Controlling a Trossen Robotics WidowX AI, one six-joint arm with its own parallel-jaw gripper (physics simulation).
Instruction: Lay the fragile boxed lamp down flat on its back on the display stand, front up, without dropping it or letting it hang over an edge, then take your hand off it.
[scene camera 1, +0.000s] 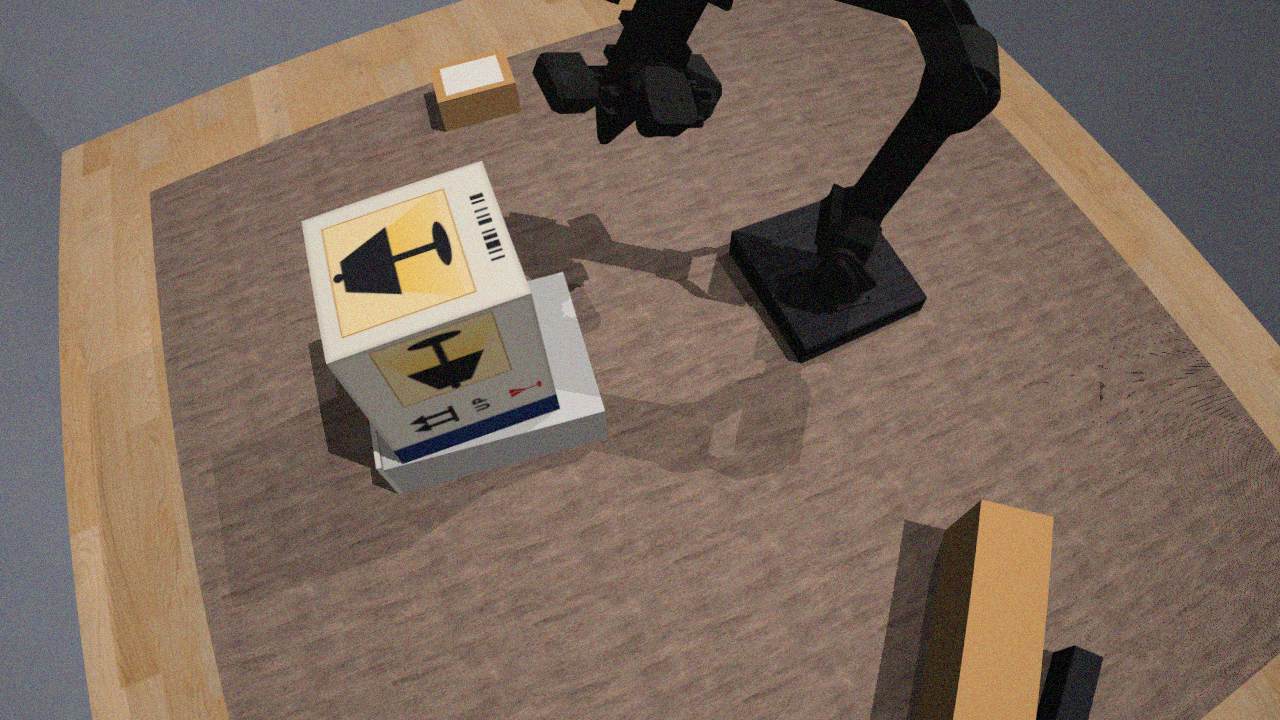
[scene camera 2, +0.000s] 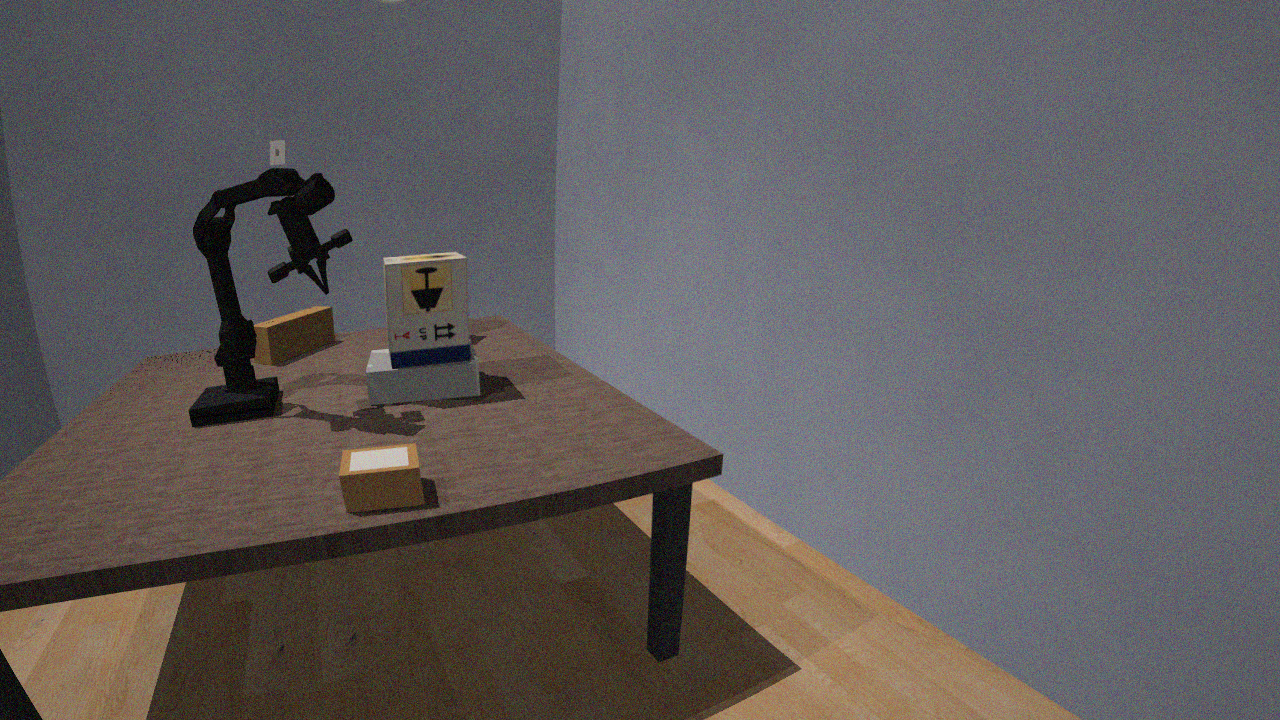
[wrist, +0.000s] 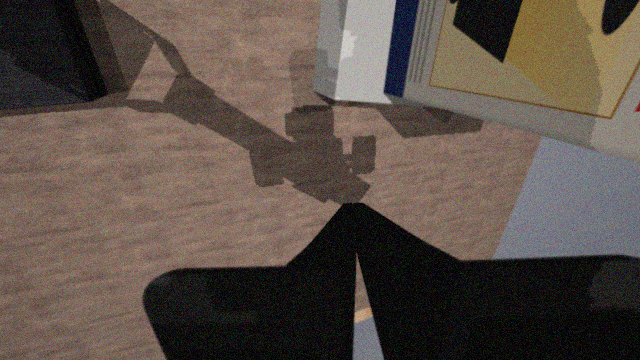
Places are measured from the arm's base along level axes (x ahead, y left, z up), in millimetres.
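Pixels of known places: gripper, fingertip midpoint: (scene camera 1: 602, 141) (scene camera 2: 327, 293) (wrist: 352, 213); arm's base at its link origin: (scene camera 1: 839, 286) (scene camera 2: 241, 387).
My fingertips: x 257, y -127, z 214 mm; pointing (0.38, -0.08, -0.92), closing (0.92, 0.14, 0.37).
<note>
Ahead of a thing's pixels: the offset from my fingertips to its top centre.
The white boxed lamp @(dx +211, dy +115, dz +46 mm) (scene camera 1: 402, 259) (scene camera 2: 427, 308) (wrist: 545, 100) stands on the light grey display stand (scene camera 1: 581, 367) (scene camera 2: 420, 383) (wrist: 367, 50), its dark blue band at the bottom. Its upward face shows a large lamp picture and a barcode. In scene camera 2 the side face shows a lamp with its shade downward and arrows pointing sideways. A strip of stand top shows on the side towards the arm. The far underside edges are hidden. My gripper (scene camera 1: 605, 136) (scene camera 2: 325, 291) (wrist: 352, 213) is shut and empty, in the air beside the box, apart from it.
A small orange box with a white top @(dx +99, dy -399, dz -190 mm) (scene camera 1: 474, 94) (scene camera 2: 383, 488) sits near a table edge. A long orange block @(dx -197, dy +594, dz -140 mm) (scene camera 1: 1002, 608) (scene camera 2: 299, 335) lies on the opposite side, with a dark block @(dx -279, dy +672, dz -200 mm) (scene camera 1: 1072, 685) beside it. My arm's base (scene camera 1: 832, 295) (scene camera 2: 234, 402) stands beside the stand.
</note>
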